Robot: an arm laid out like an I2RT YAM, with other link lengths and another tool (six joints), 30 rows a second.
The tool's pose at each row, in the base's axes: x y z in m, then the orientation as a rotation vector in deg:
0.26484 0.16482 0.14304 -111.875 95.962 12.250
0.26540 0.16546 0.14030 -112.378 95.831 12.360
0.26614 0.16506 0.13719 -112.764 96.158 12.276
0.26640 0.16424 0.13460 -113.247 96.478 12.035
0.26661 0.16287 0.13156 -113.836 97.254 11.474
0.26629 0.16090 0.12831 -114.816 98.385 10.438
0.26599 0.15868 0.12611 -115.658 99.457 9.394
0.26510 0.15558 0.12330 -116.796 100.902 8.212
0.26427 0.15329 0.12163 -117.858 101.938 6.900
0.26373 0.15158 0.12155 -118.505 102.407 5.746
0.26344 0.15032 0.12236 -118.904 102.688 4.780
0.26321 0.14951 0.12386 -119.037 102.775 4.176
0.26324 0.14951 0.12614 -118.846 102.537 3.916
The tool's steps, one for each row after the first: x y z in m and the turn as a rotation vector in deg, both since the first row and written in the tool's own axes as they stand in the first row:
0.00083 0.00025 0.00274 -0.346 0.101 -0.261
0.00276 0.00052 0.00530 -0.665 0.493 -0.247
0.00471 0.00111 0.00711 -0.967 1.002 -0.310
0.00734 0.00193 0.00901 -1.329 1.962 -0.218
0.01047 0.00335 0.01066 -1.835 3.523 -0.179
0.01333 0.00446 0.01131 -2.238 4.991 -0.117
0.01711 0.00637 0.01190 -2.910 6.855 0.012
0.01968 0.00782 0.01196 -3.345 8.529 -0.086
0.02108 0.00848 0.01104 -3.394 9.640 -0.308
0.02174 0.00860 0.00967 -3.307 10.450 -0.499
0.02170 0.00842 0.00796 -3.147 10.860 -0.622
0.02065 0.00770 0.00606 -2.815 10.784 -0.735

